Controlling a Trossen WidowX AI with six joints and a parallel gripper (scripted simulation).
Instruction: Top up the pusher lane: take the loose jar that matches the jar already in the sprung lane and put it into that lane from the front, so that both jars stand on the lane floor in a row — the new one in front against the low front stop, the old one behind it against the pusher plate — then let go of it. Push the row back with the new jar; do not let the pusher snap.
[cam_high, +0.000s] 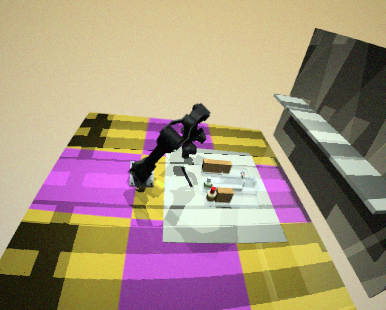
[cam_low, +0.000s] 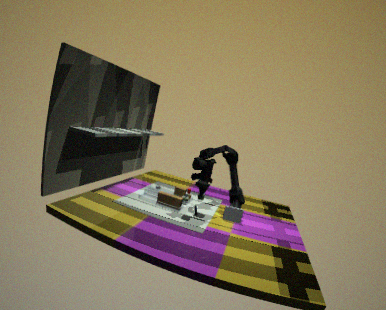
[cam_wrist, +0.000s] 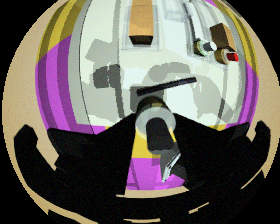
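My gripper tip is now 25 cm short of the clear pusher lane, 13 cm to the left of it and 10 cm above it. The rest, counted from my gripper tip: grey shelf: 61 cm ahead, 19 cm to the right, 25 cm above.
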